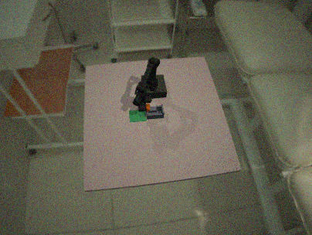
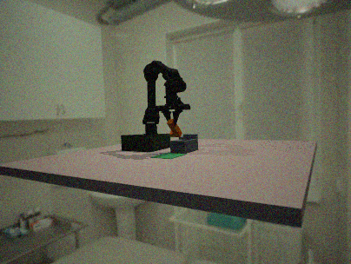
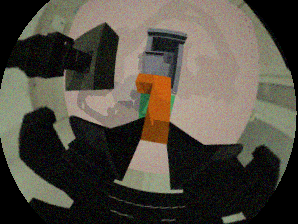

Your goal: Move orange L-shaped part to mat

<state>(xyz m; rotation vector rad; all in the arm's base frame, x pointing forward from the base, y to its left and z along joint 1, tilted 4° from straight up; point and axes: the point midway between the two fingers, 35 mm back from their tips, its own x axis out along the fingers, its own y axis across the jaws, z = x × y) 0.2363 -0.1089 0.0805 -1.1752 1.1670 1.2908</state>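
The green mat is 4 cm to the right of my gripper tip and 17 cm below it. From my gripper tip the other things lie so: orange L-shaped part (2 cm behind, 3 cm to the left, 3 cm below).
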